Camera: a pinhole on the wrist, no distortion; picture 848 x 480 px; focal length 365.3 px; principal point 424.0 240.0 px. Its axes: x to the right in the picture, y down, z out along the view. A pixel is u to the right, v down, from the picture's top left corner.
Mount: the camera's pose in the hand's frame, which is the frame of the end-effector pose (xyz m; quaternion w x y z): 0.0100 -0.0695 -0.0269 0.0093 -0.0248 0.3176 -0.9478
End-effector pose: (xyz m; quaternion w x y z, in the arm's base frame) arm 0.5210 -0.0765 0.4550 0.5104 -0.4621 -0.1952 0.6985
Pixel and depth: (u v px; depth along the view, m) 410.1 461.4 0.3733
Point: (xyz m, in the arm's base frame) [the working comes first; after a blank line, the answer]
In the camera's frame: -0.0142 0.2262 0.3733

0.6583 0.1807 0.8546
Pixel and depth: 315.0 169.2 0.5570
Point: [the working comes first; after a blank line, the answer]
In the camera's frame: -0.1662 -0.1080 0.5570

0.2755 0.3275 0.8324
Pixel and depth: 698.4 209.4 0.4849
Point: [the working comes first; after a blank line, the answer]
In the camera's frame: 0.3642 -0.0406 0.4849

0.3826 -0.1529 1.0535
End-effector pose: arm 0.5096 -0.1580 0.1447 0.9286 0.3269 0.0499 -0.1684
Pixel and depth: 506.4 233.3 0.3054
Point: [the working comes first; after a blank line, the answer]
In the camera's frame: 0.0689 -0.0056 0.3054

0.3790 -0.4682 0.1791
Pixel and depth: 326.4 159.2 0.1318
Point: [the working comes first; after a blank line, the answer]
In the camera's frame: -0.0352 -0.0292 0.1318

0.5139 -0.3221 0.1344
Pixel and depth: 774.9 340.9 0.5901
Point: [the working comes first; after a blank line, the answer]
In the camera's frame: 0.5668 0.1630 0.5901

-0.1871 -0.6594 0.2004
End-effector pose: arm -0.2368 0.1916 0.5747 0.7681 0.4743 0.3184 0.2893
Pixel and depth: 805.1 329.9 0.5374
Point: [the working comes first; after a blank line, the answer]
In the camera's frame: 0.5606 0.1323 0.5374

-0.2282 -0.5830 0.3343
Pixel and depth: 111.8 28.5 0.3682
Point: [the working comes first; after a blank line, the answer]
In the camera's frame: -0.3147 -0.2132 0.3682

0.2869 0.1976 0.5329
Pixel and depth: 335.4 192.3 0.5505
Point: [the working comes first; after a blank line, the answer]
In the camera's frame: -0.1335 -0.0719 0.5505

0.2633 -0.0543 0.3845
